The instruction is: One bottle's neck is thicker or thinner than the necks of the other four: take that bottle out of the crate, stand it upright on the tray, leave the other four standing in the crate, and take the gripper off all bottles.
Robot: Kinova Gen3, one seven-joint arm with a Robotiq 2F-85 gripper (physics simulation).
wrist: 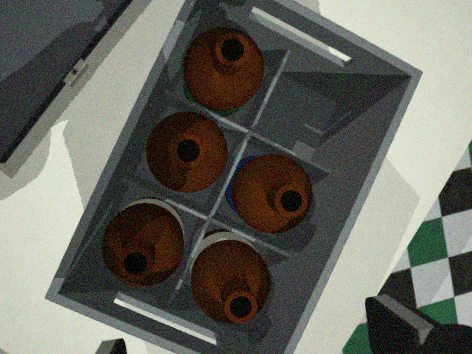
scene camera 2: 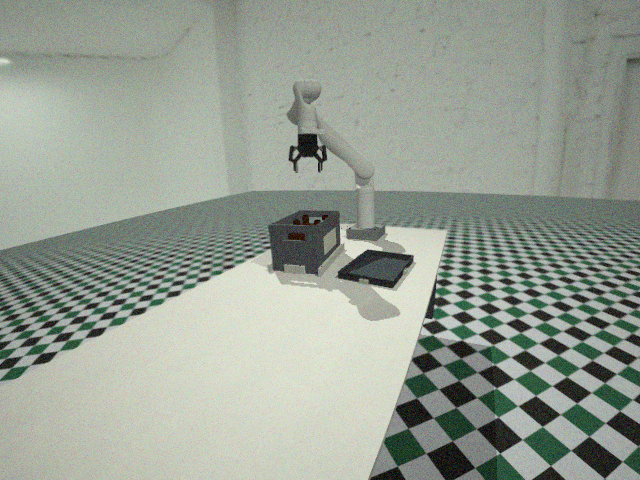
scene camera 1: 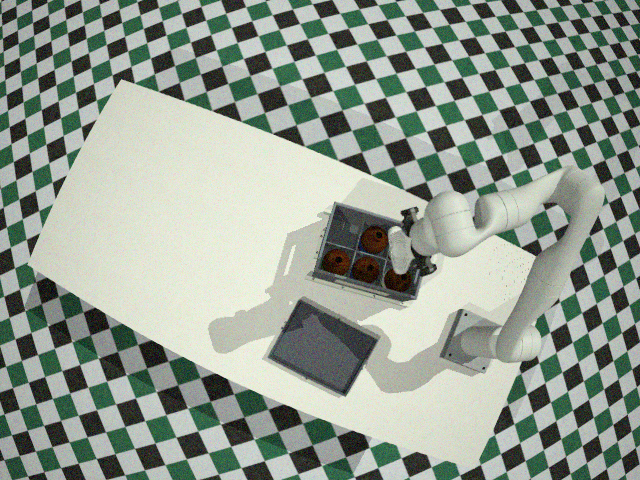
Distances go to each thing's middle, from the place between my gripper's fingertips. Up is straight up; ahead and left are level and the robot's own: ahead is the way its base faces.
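Here is the dark tray point(scene camera 1: 323, 349), and I see my gripper 330 mm above it, 290 mm to the right of it and 110 mm short of it.
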